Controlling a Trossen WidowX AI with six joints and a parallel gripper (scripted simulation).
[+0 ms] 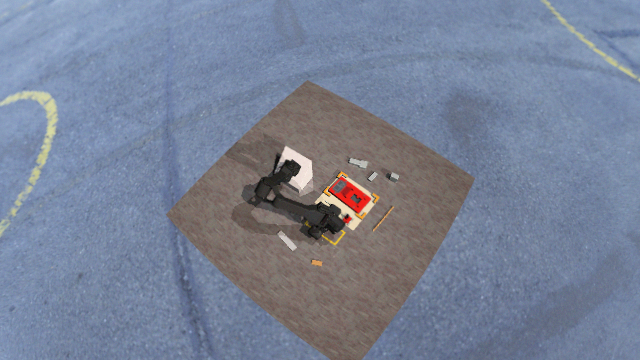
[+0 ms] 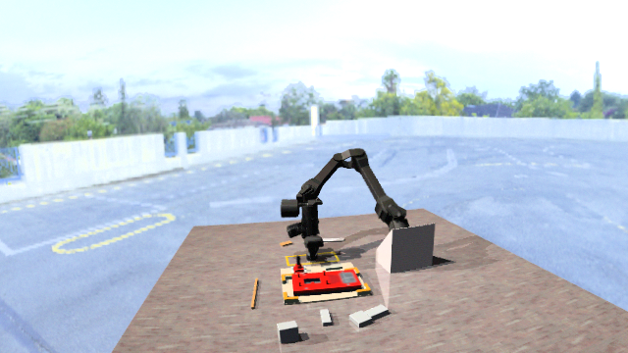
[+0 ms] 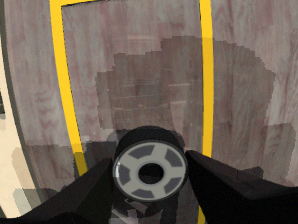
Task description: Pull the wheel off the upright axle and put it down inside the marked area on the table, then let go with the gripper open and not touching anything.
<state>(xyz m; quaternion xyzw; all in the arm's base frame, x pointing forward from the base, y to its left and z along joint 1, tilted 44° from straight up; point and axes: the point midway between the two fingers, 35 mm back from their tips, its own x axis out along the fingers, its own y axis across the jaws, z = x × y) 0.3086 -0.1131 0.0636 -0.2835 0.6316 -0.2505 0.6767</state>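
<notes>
Now: gripper tip right at the dark grey wheel. Round my gripper tip: orange stick: 230 mm to the left, 200 mm ahead, 10 mm below; then upright axle: 110 mm to the left, 50 mm ahead, 30 mm above.
</notes>
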